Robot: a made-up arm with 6 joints.
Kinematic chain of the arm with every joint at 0, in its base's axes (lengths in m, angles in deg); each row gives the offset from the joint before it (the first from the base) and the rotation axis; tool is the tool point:
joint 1: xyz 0 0 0.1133 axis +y
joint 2: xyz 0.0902 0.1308 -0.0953 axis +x
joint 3: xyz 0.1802 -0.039 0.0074 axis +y
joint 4: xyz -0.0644 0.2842 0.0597 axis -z
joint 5: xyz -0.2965 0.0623 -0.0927 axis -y
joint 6: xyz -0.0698 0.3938 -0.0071 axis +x
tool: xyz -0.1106 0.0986 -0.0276
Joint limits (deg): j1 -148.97..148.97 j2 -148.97..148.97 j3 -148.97..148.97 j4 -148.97..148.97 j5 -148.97..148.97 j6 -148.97..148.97
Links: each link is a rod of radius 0.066 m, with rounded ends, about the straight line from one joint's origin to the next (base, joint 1, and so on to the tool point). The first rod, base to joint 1, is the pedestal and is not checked.
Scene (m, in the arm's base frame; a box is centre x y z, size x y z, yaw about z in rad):
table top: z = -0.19
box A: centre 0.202 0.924 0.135 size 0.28 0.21 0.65 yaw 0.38
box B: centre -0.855 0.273 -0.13 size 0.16 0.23 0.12 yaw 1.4
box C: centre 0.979 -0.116 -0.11 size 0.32 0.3 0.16 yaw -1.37
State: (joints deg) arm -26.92 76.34 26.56 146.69 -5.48 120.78
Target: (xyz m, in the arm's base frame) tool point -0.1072 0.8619 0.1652
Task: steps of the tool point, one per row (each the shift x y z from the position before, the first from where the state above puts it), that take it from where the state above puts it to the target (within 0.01 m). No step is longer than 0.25 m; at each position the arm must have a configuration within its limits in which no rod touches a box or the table.
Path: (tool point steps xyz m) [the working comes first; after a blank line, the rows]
Joints at the target: -69.52 52.20 114.76 103.55 30.50 91.04
Straight joint move there: touches box A.

1: -0.0461 0.0411 0.0675
2: -0.0732 0.0383 0.0717
3: -0.1018 0.0264 0.0691
4: -0.1262 0.0060 0.0569
5: -0.1792 0.1297 -0.0179
6: -0.1450 0.1251 -0.1076
7: -0.0934 0.0907 -0.1594
8: -0.0467 0.0482 -0.1642
9: -0.0140 0.0205 -0.1313

